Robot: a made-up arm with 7 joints.
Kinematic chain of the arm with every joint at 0, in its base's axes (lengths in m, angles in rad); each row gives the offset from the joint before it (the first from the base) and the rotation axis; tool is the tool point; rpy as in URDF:
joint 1: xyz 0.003 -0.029 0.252 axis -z
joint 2: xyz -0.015 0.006 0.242 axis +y
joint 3: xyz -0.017 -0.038 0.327 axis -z
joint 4: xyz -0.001 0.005 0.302 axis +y
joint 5: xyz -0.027 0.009 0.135 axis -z
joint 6: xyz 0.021 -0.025 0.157 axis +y
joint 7: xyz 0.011 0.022 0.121 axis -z
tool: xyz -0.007 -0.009 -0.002 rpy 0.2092 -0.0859 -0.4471
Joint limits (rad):
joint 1: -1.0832..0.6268
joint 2: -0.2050..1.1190
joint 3: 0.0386..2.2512
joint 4: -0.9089..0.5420
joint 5: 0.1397..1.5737
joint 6: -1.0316..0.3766
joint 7: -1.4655..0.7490
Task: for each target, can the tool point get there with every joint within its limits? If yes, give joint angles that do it. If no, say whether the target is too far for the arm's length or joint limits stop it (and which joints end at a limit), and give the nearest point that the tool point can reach.
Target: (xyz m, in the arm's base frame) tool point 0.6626 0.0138 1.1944
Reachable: yes | joints 0.2958 0.7570 1.5628 -0.6515 0.6480 -0.0489 0.5078
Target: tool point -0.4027 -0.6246 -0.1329
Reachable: no: joint limits stop it (at a limit: joint 2, joint 3, joint 4, joint 5, joint 6) | nearest point -0.2921 -0.4622 1.1650 | short by 1.313 m
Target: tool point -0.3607 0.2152 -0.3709
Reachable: no: joint limits stop it (at a limit: joint 1, joint 2, joint 3, joint 4, joint 6, joint 7) | nearest point 0.1747 0.7514 0.6231 | short by 1.250 m
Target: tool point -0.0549 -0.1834 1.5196
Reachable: yes | joints -0.6974 -0.0888 0.3789 0.0623 1.3273 0.2611 -0.9650
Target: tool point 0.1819 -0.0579 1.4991
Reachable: yes | joints -0.5952 0.1121 1.5611 0.3747 1.2179 -0.6953 -1.1339
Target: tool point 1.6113 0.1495 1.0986
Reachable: no: too far | nearest point 0.9390 0.0749 0.9010 | short by 0.705 m
